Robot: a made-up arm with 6 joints. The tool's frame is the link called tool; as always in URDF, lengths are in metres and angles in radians. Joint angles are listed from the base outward.
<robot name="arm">
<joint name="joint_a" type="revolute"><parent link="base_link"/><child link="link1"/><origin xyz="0 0 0.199" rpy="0 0 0"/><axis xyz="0 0 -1"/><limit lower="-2.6" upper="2.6"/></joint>
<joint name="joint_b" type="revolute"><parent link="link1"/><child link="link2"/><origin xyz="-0.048 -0.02 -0.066" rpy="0 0 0"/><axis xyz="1 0 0"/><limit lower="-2.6" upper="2.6"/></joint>
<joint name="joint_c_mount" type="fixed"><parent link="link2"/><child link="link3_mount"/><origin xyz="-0.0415 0.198 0.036" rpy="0 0 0"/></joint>
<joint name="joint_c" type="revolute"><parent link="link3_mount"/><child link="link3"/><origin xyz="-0.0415 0.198 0.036" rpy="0 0 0"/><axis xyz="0 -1 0"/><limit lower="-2.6" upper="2.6"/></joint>
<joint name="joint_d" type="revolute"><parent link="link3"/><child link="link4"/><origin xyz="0.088 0.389 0.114" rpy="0 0 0"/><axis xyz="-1 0 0"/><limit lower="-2.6" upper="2.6"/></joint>
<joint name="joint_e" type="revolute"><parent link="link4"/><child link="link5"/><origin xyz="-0.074 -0.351 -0.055" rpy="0 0 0"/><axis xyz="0 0 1"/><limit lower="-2.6" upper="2.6"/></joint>
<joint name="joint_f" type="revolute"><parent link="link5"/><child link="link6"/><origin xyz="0.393 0.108 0.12" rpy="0 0 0"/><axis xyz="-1 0 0"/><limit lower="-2.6" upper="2.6"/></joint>
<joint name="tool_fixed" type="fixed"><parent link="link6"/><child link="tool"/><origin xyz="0.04 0.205 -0.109" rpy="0 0 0"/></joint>
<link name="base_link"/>
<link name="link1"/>
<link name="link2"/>
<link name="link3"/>
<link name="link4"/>
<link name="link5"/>
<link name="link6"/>
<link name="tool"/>
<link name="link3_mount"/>
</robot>
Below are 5 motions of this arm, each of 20 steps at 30 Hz.
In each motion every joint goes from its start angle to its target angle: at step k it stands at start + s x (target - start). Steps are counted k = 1, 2, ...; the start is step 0. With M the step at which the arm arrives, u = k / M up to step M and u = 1 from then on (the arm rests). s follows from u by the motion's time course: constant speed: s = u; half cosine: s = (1 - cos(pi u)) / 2; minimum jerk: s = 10 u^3 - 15 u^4 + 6 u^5.
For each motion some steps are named. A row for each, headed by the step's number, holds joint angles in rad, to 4 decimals.
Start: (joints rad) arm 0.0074 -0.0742 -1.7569 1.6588 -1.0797 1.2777
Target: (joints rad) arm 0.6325 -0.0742 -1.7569 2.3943 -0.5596 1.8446
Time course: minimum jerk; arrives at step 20
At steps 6, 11, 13, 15, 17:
6: 0.1093 -0.0742 -1.7569 1.7787 -0.9949 1.3702
11: 0.3782 -0.0742 -1.7569 2.0950 -0.7712 1.6139
13: 0.4855 -0.0742 -1.7569 2.2213 -0.6819 1.7113
15: 0.5678 -0.0742 -1.7569 2.3182 -0.6134 1.7859
17: 0.6159 -0.0742 -1.7569 2.3747 -0.5734 1.8295

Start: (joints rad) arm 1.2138 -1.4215 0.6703 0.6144 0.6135 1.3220
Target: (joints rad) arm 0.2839 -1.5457 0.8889 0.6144 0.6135 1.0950
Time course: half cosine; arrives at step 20
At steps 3, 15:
3: 1.1631 -1.4283 0.6822 0.6144 0.6135 1.3096
15: 0.4201 -1.5275 0.8569 0.6144 0.6135 1.1282

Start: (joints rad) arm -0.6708 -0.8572 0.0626 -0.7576 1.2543 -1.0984
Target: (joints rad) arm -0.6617 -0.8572 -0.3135 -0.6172 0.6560 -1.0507
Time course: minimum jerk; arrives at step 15
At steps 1, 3, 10, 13, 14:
1: -0.6708 -0.8572 0.0616 -0.7572 1.2527 -1.0983
3: -0.6703 -0.8572 0.0408 -0.7495 1.2196 -1.0956
10: -0.6636 -0.8572 -0.2346 -0.6467 0.7816 -1.0607
13: -0.6619 -0.8572 -0.3063 -0.6199 0.6675 -1.0516
14: -0.6617 -0.8572 -0.3125 -0.6176 0.6576 -1.0508

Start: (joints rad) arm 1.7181 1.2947 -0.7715 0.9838 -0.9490 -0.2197
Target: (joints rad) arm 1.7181 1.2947 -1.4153 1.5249 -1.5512 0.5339
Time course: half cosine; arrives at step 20
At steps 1, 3, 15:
1: 1.7181 1.2947 -0.7755 0.9871 -0.9527 -0.2151
3: 1.7181 1.2947 -0.8066 1.0133 -0.9818 -0.1786
15: 1.7181 1.2947 -1.3210 1.4457 -1.4630 0.4235

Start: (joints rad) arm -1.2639 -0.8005 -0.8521 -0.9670 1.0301 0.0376
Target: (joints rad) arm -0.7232 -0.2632 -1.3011 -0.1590 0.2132 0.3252
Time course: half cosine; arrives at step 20
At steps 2, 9, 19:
2: -1.2507 -0.7874 -0.8631 -0.9472 1.0101 0.0446
9: -1.0358 -0.5739 -1.0415 -0.6262 0.6855 0.1589
19: -0.7265 -0.2665 -1.2983 -0.1640 0.2182 0.3234

